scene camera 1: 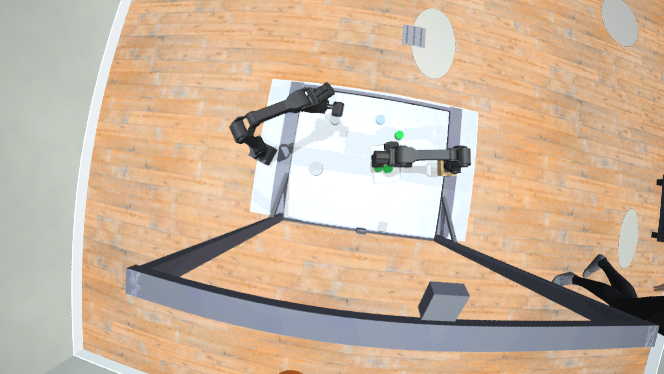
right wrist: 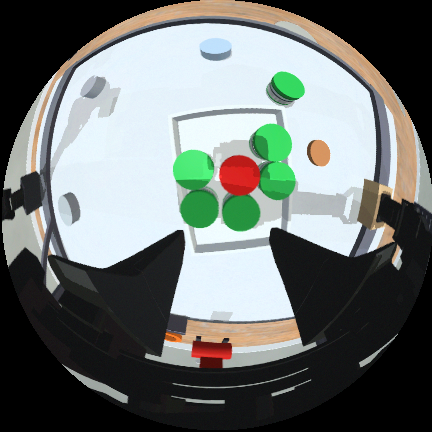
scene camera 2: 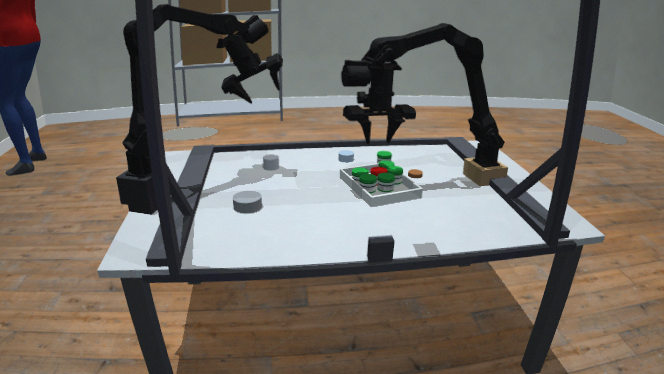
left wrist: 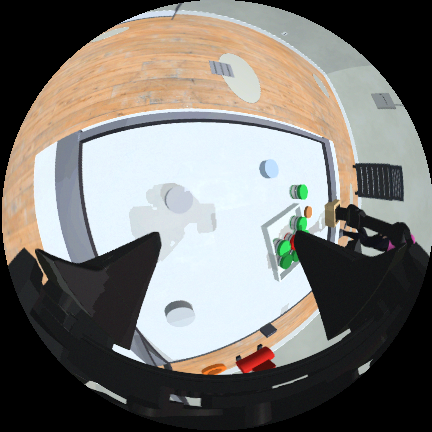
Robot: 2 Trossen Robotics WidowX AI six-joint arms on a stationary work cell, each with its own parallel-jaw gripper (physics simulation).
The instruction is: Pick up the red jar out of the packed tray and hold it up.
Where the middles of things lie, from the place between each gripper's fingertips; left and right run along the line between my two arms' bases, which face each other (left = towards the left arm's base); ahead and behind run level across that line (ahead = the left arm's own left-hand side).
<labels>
Now: the red jar [right wrist: 238, 174] 30 mm ahead of my right hand, 20 mm to the right of it and 110 mm below it. From my right hand the other things lie so: white tray [right wrist: 220, 136] 20 mm ahead, 20 mm to the right, 150 mm below.
My left hand is 18 cm past the red jar, 30 cm to the left of it and 20 cm above it. From my left hand the other things lie so: white tray: 19 cm behind, 30 cm to the right, 24 cm below.
</labels>
